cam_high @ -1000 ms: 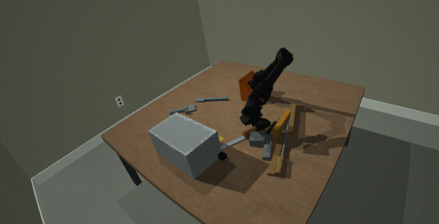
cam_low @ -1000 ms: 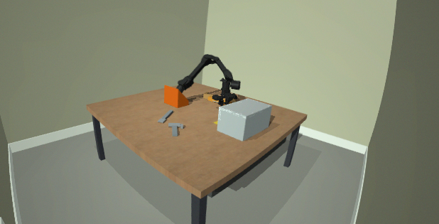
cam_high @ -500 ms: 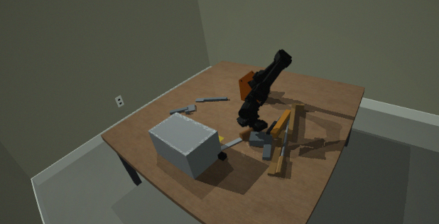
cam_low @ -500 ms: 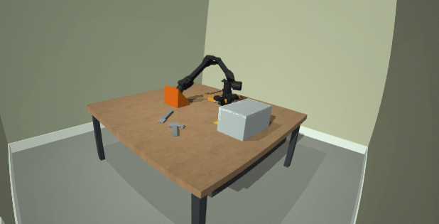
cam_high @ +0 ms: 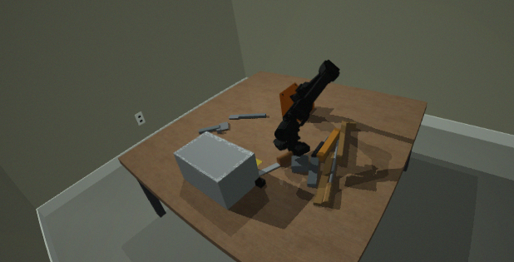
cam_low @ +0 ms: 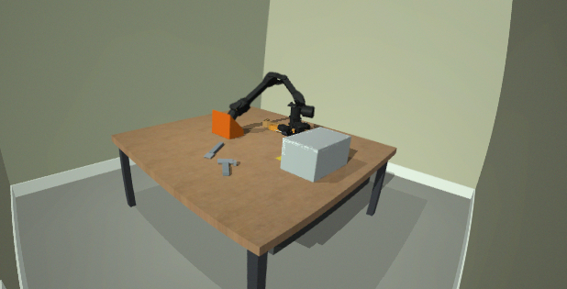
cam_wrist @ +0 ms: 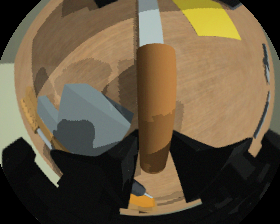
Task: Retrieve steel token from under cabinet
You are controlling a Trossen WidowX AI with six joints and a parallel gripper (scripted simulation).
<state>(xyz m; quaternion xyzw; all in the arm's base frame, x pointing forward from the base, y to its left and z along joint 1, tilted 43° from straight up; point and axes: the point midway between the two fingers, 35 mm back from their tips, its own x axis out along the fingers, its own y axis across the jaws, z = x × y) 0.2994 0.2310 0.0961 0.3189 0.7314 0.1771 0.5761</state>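
Now: the grey block 6 cm to the left of my gripper tip, 3 cm ahead of it and 1 cm above it. Also, from my gripper tip: wooden stick: 19 cm to the left, 2 cm ahead; then orange bar: 16 cm behind, 8 cm to the left, 1 cm above; then grey t-piece: 51 cm to the right, 7 cm ahead.
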